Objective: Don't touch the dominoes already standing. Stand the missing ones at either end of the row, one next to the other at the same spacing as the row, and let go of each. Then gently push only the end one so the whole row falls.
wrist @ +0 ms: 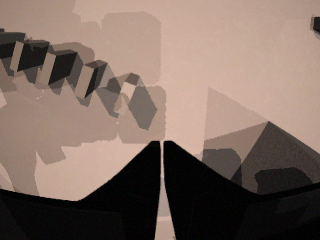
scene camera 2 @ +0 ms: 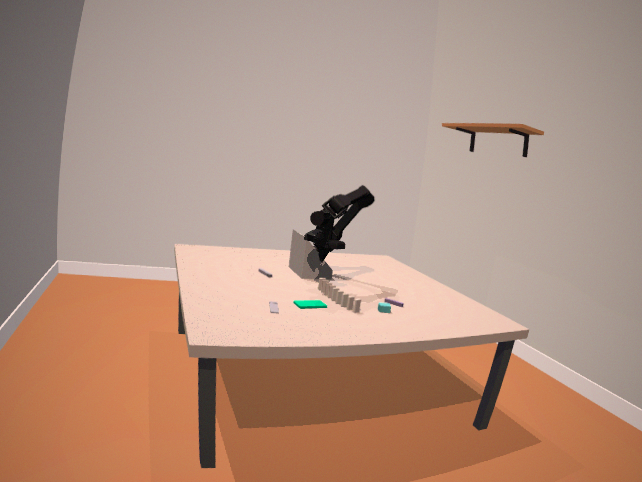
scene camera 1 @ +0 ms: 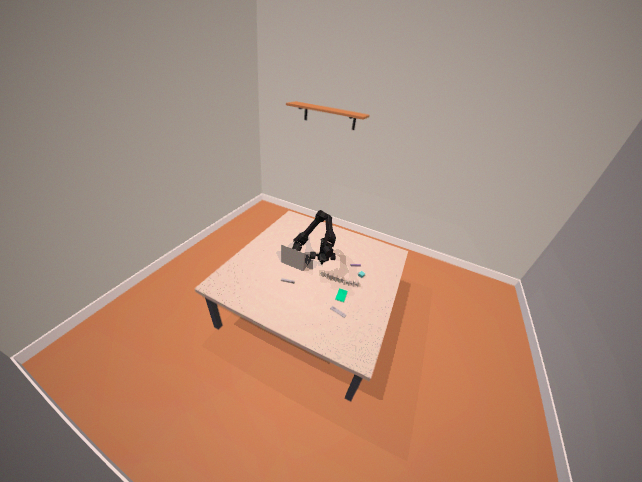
Labels:
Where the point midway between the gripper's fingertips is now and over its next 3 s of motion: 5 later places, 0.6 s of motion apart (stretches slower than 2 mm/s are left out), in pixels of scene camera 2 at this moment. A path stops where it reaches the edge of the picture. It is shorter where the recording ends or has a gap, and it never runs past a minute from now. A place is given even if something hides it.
The gripper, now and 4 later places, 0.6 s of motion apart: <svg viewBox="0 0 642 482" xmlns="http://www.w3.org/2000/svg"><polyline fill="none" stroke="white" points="321,261 320,264 317,282 319,284 323,274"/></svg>

